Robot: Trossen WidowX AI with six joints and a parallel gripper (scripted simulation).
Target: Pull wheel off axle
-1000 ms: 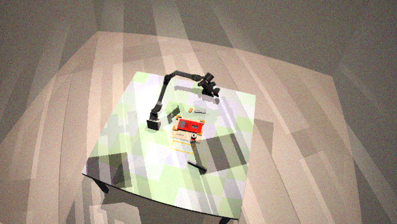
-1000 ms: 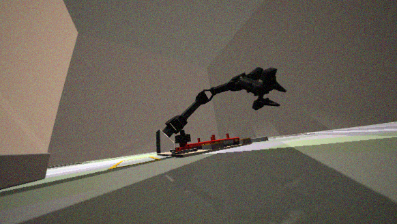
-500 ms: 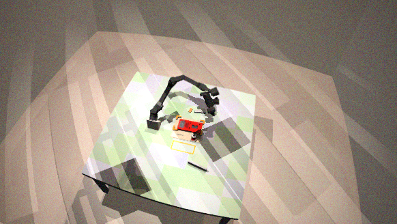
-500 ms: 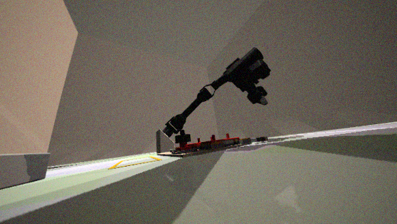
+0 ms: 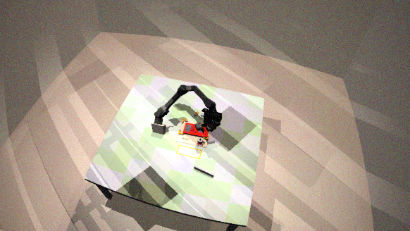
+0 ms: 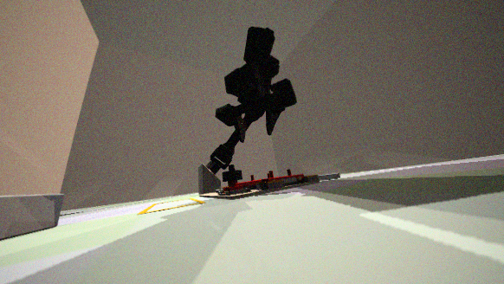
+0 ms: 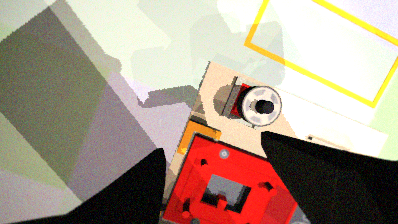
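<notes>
Now: gripper tip 50 mm past the wheel, 30 mm to the left of it and 70 mm above it. Round my gripper tip: small grey piece 20 mm behind, 270 mm to the left, 100 mm below.
</notes>
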